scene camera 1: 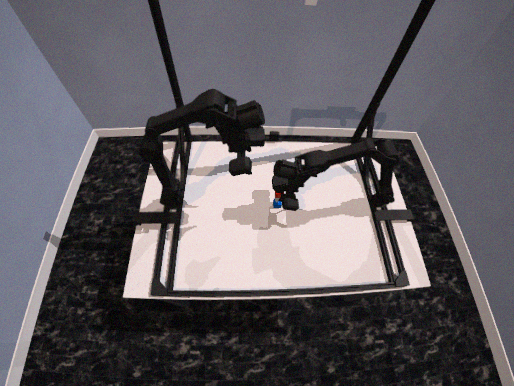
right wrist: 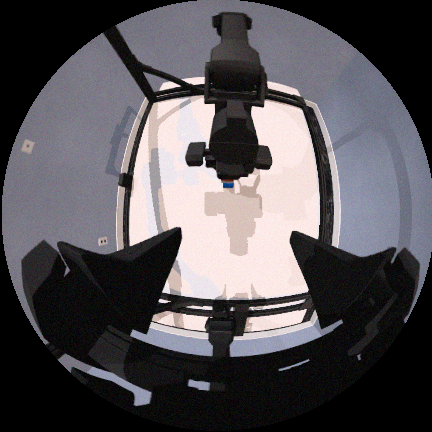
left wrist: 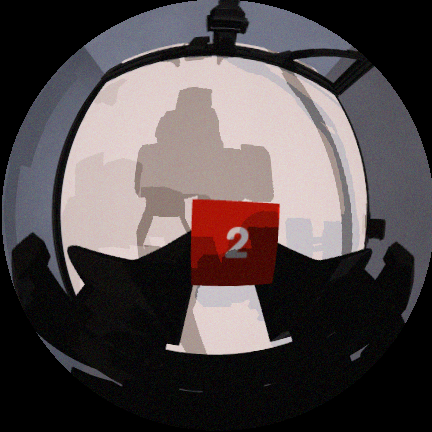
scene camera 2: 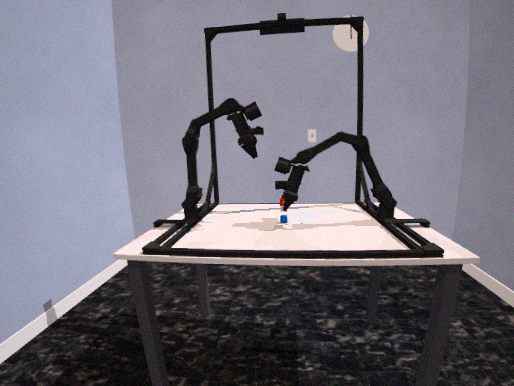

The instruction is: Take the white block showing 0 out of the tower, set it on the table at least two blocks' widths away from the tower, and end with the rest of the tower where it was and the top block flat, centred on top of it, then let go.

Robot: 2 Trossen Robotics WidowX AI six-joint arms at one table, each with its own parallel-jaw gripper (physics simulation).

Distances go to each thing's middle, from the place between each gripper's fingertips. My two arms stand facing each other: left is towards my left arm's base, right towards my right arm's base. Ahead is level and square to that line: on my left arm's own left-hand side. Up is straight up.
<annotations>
My right hand is 20 cm above the red block showing 2 [left wrist: 233, 242] and 12 cm to the right of it.
My left hand is 4 cm below the red block showing 2.
</annotations>
